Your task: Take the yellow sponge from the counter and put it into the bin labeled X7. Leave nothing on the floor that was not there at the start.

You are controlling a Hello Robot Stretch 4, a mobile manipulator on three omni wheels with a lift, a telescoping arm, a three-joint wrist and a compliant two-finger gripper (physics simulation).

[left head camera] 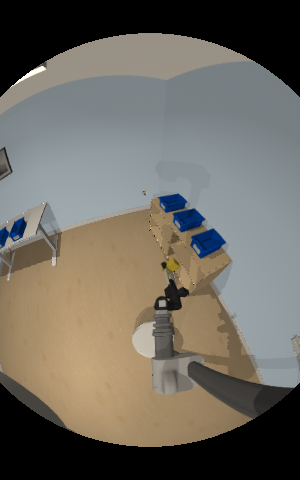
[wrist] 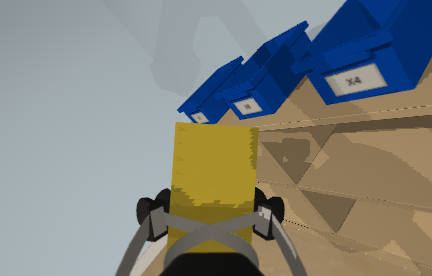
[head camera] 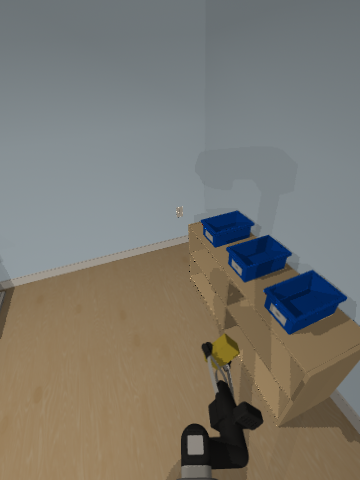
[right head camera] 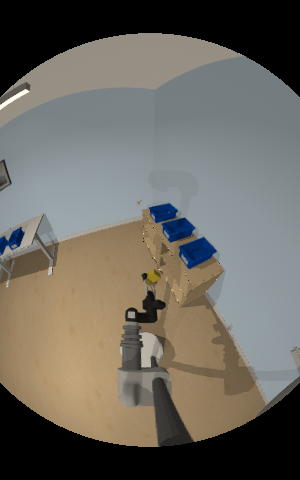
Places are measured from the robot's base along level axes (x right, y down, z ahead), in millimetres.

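Where they show: gripper, fingertip midpoint: (left head camera: 167,264) (wrist: 210,204) (head camera: 215,349) (right head camera: 148,276); robot's base at its link origin: (left head camera: 152,338) (right head camera: 142,349).
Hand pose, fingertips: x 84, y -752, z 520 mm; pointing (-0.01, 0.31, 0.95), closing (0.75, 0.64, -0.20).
Note:
Things, the pixels of their top centre, and the offset from my fingertips. Level surfaces: height alone.
- yellow sponge at its top centre: (wrist: 161,133) (head camera: 222,341) (right head camera: 151,272) (left head camera: 171,261) dx +15, dy -83, dz -21 mm
- nearest bin at its top centre: (wrist: 364,8) (head camera: 305,292) (right head camera: 198,248) (left head camera: 209,238) dx +441, dy +50, dz +278 mm
- middle bin at its top centre: (wrist: 257,59) (head camera: 258,250) (right head camera: 178,224) (left head camera: 188,215) dx +317, dy +50, dz +603 mm
- far bin at its top centre: (wrist: 208,83) (head camera: 227,221) (right head camera: 162,208) (left head camera: 172,198) dx +192, dy +50, dz +929 mm
- wooden shelf at its surface level: dy +170 mm
- light table at its surface level: dy +60 mm
The yellow sponge (head camera: 226,350) (left head camera: 173,265) (right head camera: 154,276) (wrist: 215,165) is held between the two fingertips of my gripper (head camera: 217,358) (wrist: 210,204), in the air in front of the long side of the shelf. Three blue bins stand in a row on the shelf top. The nearest bin (head camera: 315,300) (wrist: 402,70) is labeled X4. The labels of the middle bin (head camera: 260,257) (wrist: 287,75) and the far bin (head camera: 228,229) (wrist: 215,92) are too small to read. I cannot tell which bin is X7. The counter cannot be made out in these views.
The wooden shelf (head camera: 320,350) (left head camera: 217,262) (right head camera: 207,274) has open compartments and stands along the right wall, near the room corner. A light table (left head camera: 36,220) (right head camera: 34,229) with blue bins (left head camera: 18,228) (right head camera: 16,237) stands at the far left.

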